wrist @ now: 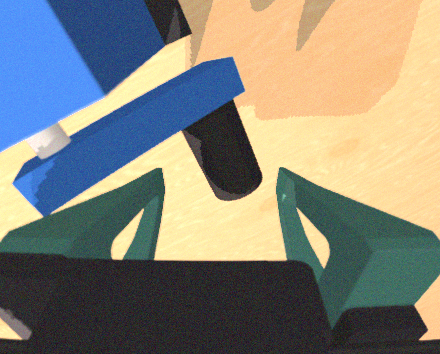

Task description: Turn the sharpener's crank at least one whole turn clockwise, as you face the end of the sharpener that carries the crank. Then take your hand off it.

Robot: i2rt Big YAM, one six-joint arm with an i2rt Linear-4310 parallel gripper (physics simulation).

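Places are measured from the arm's base along level axes (x ahead, y left, z up), in centimetres.
Pixels of known places: gripper, fingertip midpoint: (220, 178).
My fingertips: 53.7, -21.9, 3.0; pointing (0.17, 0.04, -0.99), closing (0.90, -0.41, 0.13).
Note:
For each thing: its top centre in the pictures, then the offset to it from my fingertips, as dx, dy, dz. "pt": a spot on its surface instead. Level surfaces: height alone.
- sharpener, surface spot: (45, 65) pt +0.0, +6.8, +8.4
- light grey shaft, middle of its top: (38, 144) -3.4, +5.8, +4.3
- black crank handle, surface spot: (227, 150) pt +1.0, +2.6, +3.0
- black part, surface spot: (170, 22) pt +1.1, +7.2, -3.6
- light wooden table top, its level: dz -4.4
The sharpener (45, 65) is a blue body at the upper left of the wrist view, partly cut off by the frame. A light grey shaft (49, 141) joins it to the blue crank arm (145, 120), which runs slanting from lower left to upper right. A black crank handle (227, 150) sticks out from the arm's upper right end toward my gripper. My gripper (220, 178) has two green fingers standing apart, open and holding nothing. The handle's rounded end shows in the gap between the fingertips, with space on both sides. Whether it is at fingertip height I cannot tell.
A black part (170, 22) shows at the sharpener's lower edge at the top. The light wooden table top (350, 195) lies below, with darker shadows across its upper part. The crank arm's lower left end is close to the left finger in the view.

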